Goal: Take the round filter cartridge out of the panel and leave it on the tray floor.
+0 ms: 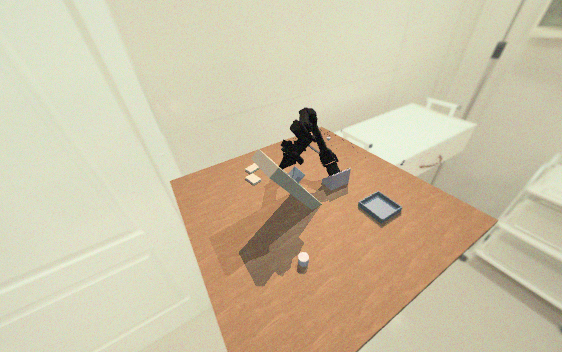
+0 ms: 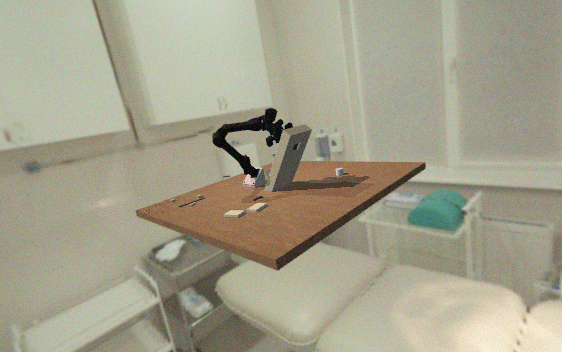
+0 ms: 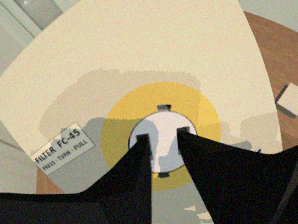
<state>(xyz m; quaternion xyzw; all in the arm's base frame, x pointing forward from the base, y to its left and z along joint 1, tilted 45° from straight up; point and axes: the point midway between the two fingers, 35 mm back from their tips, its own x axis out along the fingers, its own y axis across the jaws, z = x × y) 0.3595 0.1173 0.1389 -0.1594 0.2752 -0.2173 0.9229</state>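
Now: gripper tip 10 mm short of the round grey filter cartridge and 10 mm above it. The rest, counted from my gripper tip: tray 410 mm behind, 300 mm to the left, 270 mm below.
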